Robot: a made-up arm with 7 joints. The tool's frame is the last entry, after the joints. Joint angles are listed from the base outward.
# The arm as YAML. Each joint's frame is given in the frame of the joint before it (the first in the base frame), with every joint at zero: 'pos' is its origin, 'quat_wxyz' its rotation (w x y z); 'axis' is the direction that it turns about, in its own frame. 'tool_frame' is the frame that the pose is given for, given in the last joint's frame.
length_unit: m
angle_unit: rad
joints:
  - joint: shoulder
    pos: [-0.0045, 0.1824, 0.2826]
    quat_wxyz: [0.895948, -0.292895, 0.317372, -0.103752]
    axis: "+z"
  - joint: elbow
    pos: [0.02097, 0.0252, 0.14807]
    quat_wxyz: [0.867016, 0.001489, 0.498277, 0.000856]
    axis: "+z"
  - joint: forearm
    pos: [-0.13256, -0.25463, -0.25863]
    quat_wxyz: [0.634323, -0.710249, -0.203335, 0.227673]
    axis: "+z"
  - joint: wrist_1
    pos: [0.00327, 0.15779, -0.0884]
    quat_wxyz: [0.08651, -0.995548, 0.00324, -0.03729]
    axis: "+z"
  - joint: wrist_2
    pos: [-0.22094, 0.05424, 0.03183]
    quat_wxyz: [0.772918, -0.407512, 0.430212, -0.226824]
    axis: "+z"
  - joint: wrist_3
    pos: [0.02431, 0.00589, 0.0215]
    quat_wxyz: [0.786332, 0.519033, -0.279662, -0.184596]
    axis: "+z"
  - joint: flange
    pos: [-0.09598, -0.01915, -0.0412]
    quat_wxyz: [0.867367, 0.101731, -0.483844, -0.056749]
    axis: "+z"
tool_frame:
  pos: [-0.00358, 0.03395, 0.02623]
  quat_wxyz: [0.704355, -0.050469, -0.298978, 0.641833]
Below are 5 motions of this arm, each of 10 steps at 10 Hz.
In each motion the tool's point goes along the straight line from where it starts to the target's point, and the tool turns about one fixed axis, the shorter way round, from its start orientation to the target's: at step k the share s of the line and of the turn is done. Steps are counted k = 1, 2, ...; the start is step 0. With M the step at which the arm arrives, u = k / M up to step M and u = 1 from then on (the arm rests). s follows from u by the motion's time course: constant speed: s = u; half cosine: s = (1 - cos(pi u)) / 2; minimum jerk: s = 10 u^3 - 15 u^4 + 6 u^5.
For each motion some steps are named. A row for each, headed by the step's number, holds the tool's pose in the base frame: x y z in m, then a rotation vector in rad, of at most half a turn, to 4 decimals.
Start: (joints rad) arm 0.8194 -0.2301 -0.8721 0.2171 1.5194 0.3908 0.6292
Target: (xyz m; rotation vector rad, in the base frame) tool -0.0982 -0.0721 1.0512 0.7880 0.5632 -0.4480
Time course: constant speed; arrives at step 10
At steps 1, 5, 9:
1: -0.0631 -0.3443 0.7825 1.3506 -0.5354 -0.8556
5: -0.0787 -0.2233 0.9019 1.1269 -0.0261 -0.6893
9: -0.0943 -0.1023 1.0213 0.8607 0.4496 -0.4990

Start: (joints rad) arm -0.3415 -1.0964 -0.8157 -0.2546 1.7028 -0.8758 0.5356
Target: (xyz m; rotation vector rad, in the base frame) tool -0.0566 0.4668 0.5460 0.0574 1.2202 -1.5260
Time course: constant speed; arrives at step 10
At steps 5, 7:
5: -0.1040 0.5333 0.6832 0.2111 0.4485 -1.1048
7: -0.0850 0.5067 0.6283 0.1556 0.7514 -1.2839

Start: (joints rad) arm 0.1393 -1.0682 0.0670 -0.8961 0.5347 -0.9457 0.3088
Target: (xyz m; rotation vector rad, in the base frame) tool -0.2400 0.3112 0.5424 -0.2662 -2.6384 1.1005
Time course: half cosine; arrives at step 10
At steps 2, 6, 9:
2: -0.0196 0.2914 0.6904 -0.4233 2.0488 -1.4428
6: -0.1558 0.3037 0.5989 -0.0150 2.7345 -1.4123
9: -0.2340 0.3107 0.5464 -0.2482 -2.6552 1.1259

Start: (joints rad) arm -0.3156 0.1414 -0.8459 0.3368 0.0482 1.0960 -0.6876
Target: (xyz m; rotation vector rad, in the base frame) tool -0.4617 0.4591 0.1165 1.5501 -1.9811 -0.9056
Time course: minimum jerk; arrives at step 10
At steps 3, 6, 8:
3: -0.5505 0.2327 0.5363 0.6251 -1.4404 -1.0837
6: -0.4954 0.3732 0.2757 1.1875 -1.7935 -1.0026
8: -0.4678 0.4434 0.1455 1.4829 -1.9488 -0.9263

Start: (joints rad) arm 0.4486 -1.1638 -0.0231 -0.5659 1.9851 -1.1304 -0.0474
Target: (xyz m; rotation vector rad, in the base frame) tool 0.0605 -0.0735 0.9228 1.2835 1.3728 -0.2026
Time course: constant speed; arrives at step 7
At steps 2, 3, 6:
2: 0.0552 0.1599 0.8951 0.6752 1.1960 -1.1928
3: 0.0563 0.1132 0.9006 0.8112 1.2517 -1.0084
6: 0.0594 -0.0268 0.9173 1.1769 1.3581 -0.4134

